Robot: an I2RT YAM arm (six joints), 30 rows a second.
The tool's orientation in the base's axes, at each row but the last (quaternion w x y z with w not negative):
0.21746 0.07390 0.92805 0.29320
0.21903 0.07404 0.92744 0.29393
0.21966 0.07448 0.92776 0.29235
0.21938 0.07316 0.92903 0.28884
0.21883 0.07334 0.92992 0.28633
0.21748 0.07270 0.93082 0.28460
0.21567 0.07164 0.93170 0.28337
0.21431 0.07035 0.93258 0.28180
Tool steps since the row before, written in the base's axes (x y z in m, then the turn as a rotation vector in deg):
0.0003 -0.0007 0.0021 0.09 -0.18 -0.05
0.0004 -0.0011 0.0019 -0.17 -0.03 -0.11
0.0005 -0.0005 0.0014 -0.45 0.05 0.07
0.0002 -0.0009 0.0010 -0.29 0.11 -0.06
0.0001 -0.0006 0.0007 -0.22 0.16 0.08
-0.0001 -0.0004 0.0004 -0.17 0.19 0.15
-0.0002 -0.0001 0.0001 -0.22 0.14 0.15
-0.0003 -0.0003 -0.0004 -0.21 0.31 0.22
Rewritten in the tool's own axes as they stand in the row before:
-0.0012 0.0006 -0.0018 -0.11 -0.18 -0.02
-0.0013 0.0002 -0.0018 0.18 -0.09 -0.01
-0.0011 0.0004 -0.0011 0.39 0.08 -0.23
-0.0008 -0.0002 -0.0011 0.31 0.05 -0.03
-0.0005 -0.0001 -0.0008 0.21 0.17 -0.08
-0.0002 -0.0001 -0.0005 0.15 0.24 -0.09
0.0001 0.0000 -0.0002 0.18 0.20 -0.14
0.0003 -0.0005 0.0000 0.19 0.38 -0.10

